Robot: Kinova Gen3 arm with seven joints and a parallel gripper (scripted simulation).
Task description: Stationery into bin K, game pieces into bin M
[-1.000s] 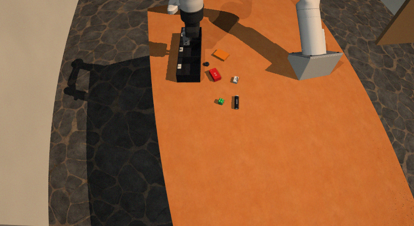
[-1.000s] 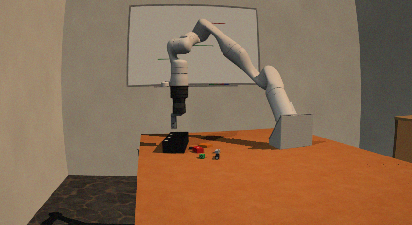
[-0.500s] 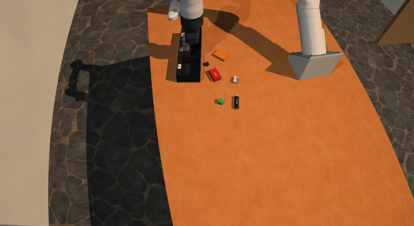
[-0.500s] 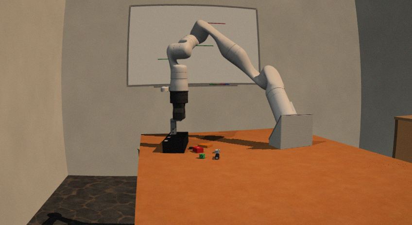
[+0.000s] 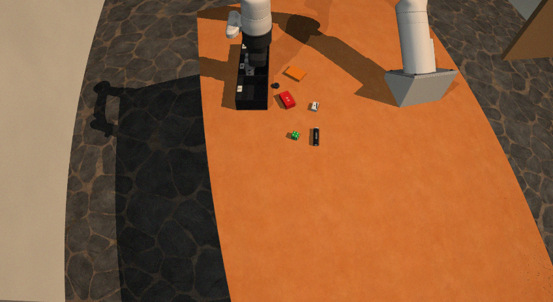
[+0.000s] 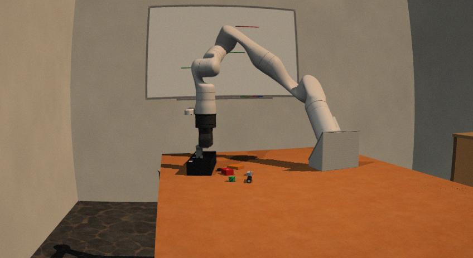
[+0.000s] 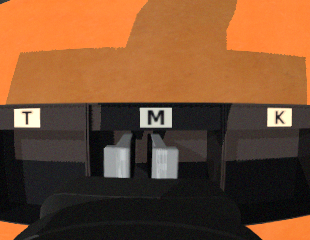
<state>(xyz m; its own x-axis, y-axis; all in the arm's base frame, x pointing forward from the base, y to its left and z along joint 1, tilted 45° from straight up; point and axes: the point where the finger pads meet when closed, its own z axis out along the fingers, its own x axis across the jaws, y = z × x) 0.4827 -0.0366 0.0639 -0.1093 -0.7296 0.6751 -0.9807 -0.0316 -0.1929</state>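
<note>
Right now my hand is 1 cm past the black row, 1 cm to the left of it and 2 cm above it. The rest, counted from my hand: orange block 13 cm behind, 4 cm below; then black nut 7 cm behind, 4 cm to the left, 4 cm below; then red 9V battery 9 cm behind, 9 cm to the left, 3 cm below.
</note>
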